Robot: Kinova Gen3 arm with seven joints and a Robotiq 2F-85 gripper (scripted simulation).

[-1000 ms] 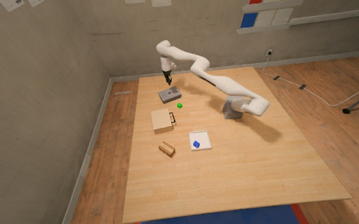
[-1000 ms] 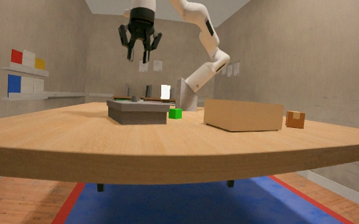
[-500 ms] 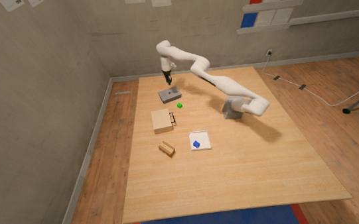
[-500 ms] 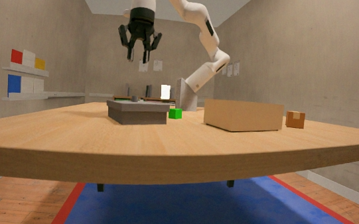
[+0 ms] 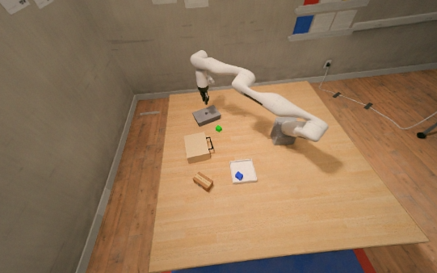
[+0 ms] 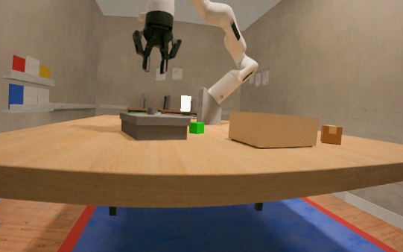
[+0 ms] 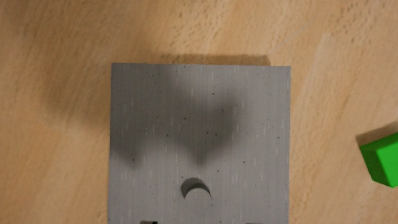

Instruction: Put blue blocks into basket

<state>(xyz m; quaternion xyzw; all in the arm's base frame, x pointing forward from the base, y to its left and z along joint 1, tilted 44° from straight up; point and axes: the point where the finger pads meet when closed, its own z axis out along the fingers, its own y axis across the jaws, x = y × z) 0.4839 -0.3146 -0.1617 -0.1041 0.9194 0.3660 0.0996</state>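
The grey lid lies 13 cm below my hand. Also, from my hand: metal box 15 cm below; then green block 7 cm behind, 14 cm to the left, 16 cm below; then drawer 9 cm ahead, 29 cm to the left, 15 cm below.
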